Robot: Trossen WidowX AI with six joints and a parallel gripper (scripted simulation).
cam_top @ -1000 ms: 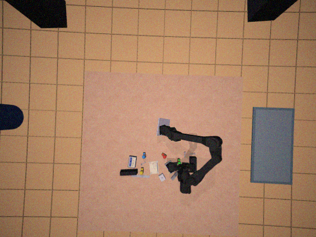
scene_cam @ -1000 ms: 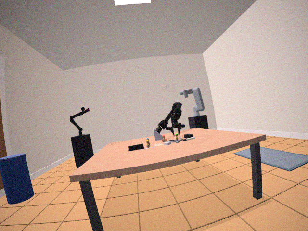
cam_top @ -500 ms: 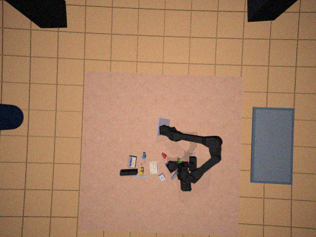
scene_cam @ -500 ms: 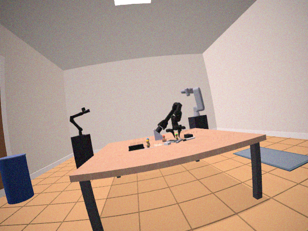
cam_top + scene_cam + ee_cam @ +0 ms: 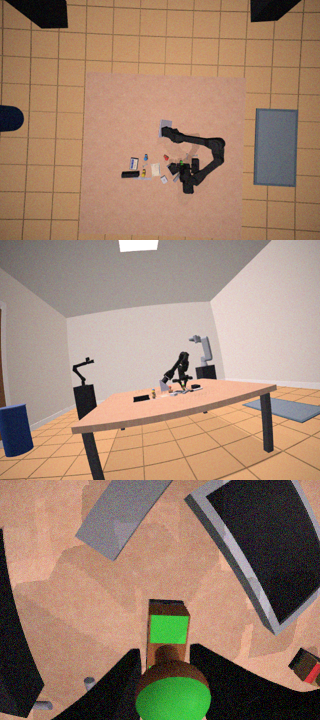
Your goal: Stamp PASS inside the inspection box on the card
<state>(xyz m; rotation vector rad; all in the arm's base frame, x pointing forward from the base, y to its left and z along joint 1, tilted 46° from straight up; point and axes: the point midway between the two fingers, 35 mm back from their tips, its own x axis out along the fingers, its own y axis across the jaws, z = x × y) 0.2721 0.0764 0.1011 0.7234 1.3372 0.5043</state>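
Now: the ink pad 70 mm to the right of my gripper tip, 50 mm ahead of it and 20 mm below it. From my gripper tip the other things lie so: black box 110 mm to the left, 20 mm ahead, 10 mm below; red stamp 120 mm to the right, 50 mm behind; grey bar 100 mm ahead, 20 mm to the right, 20 mm below.
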